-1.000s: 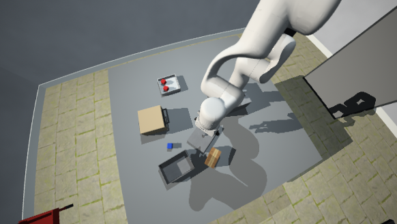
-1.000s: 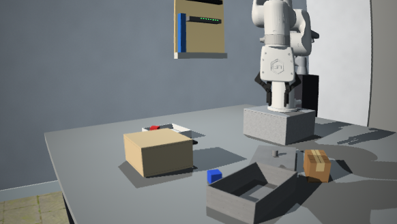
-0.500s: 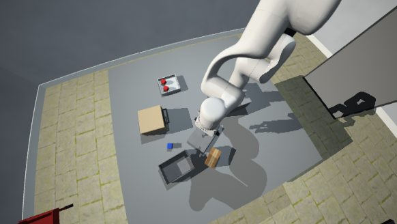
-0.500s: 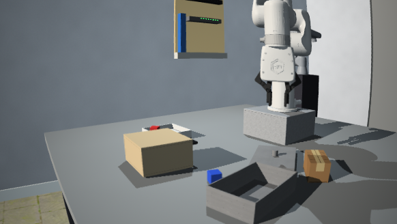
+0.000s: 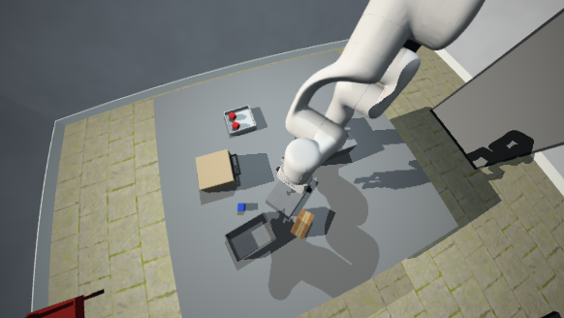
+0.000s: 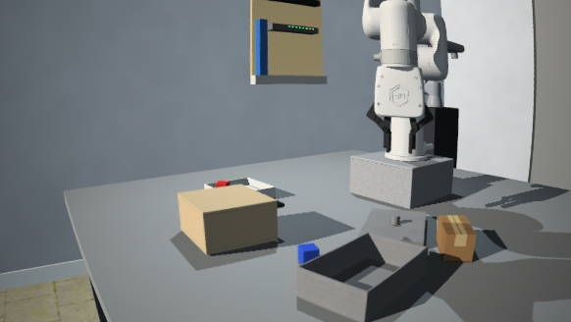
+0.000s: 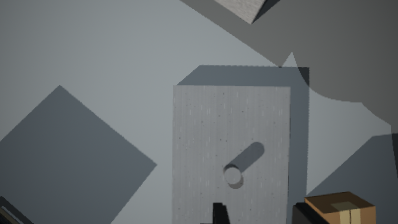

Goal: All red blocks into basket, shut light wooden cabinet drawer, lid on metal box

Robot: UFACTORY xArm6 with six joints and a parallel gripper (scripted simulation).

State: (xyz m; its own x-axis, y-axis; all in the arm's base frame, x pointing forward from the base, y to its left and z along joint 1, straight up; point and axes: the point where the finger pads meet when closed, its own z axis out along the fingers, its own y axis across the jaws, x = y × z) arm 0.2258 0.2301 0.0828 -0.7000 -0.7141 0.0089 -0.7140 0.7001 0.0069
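The knobbed lid is 170 mm below my hand. Also, from my hand: blue block 230 mm ahead, 40 mm to the left, 170 mm below; green block 40 mm behind, 130 mm to the left, 170 mm below; cardboard box 30 mm behind, 150 mm to the left, 150 mm below.
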